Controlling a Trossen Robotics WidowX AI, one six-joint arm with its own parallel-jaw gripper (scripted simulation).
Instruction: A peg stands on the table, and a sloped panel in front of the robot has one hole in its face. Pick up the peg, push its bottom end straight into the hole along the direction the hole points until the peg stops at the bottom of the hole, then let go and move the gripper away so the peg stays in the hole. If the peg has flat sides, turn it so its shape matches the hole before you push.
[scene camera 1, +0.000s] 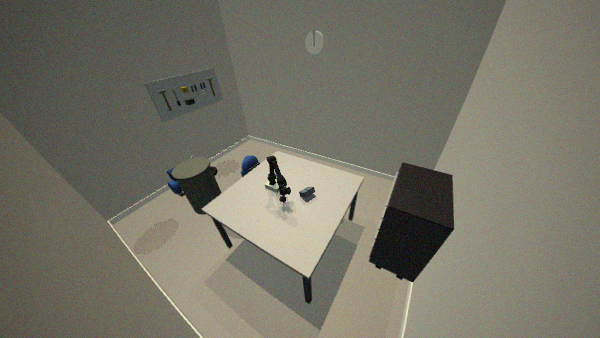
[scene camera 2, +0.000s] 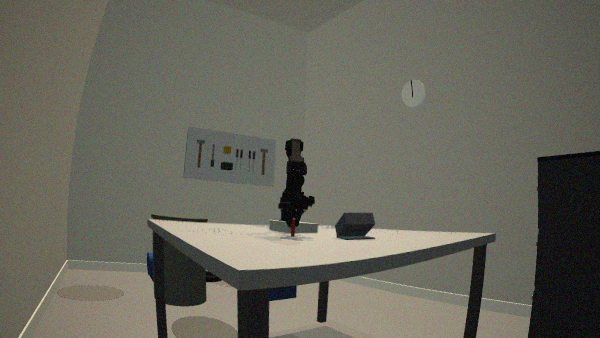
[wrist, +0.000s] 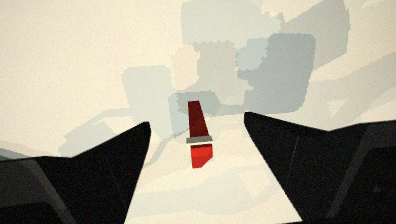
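There's a dark sloped panel (scene camera 2: 350, 224) here, and a red peg (wrist: 200, 145). As for the gripper (scene camera 2: 293, 226), it's open and holds nothing, and the wrist view shows the gripper (wrist: 197, 121) too.
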